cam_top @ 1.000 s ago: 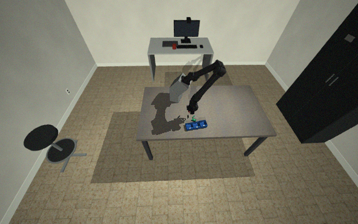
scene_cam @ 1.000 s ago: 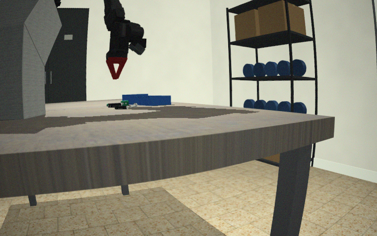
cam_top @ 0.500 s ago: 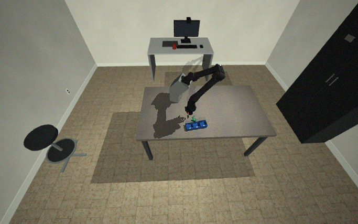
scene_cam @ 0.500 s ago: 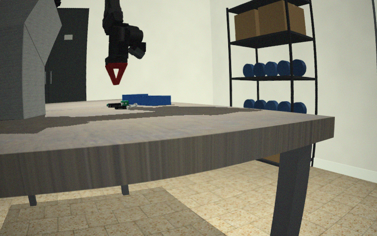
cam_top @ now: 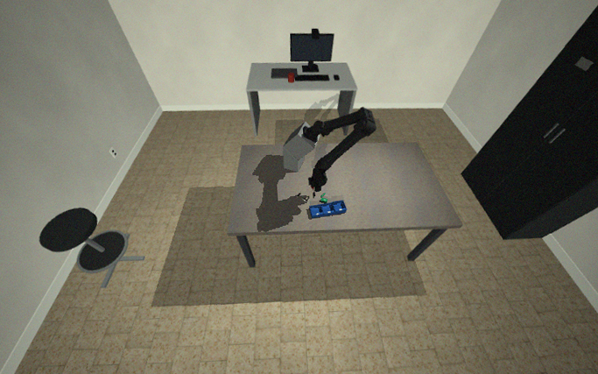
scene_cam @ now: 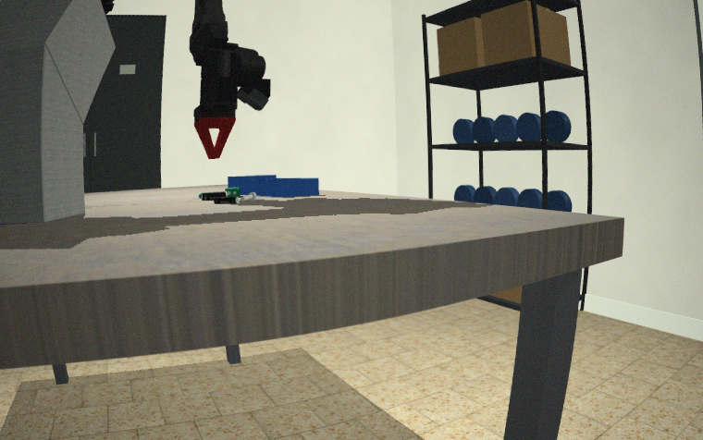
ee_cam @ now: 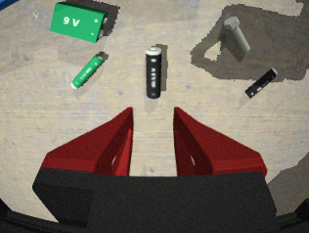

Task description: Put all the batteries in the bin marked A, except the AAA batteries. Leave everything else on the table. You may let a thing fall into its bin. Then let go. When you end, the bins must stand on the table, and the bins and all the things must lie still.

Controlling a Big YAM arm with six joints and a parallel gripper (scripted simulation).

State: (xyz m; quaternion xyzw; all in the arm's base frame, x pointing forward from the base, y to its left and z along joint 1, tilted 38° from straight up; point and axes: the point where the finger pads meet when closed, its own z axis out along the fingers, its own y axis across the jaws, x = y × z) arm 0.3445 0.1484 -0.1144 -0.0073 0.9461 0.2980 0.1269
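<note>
Now: the blue tray 130 mm ahead of my hand, 90 mm to the left of it and 70 mm below it. Also, from my hand: green 9 V battery 80 mm below, 60 mm to the left, 40 mm ahead; white bolt 80 mm below, 70 mm to the right, 50 mm ahead; thin green battery 80 mm below, 70 mm to the left, 10 mm behind.
</note>
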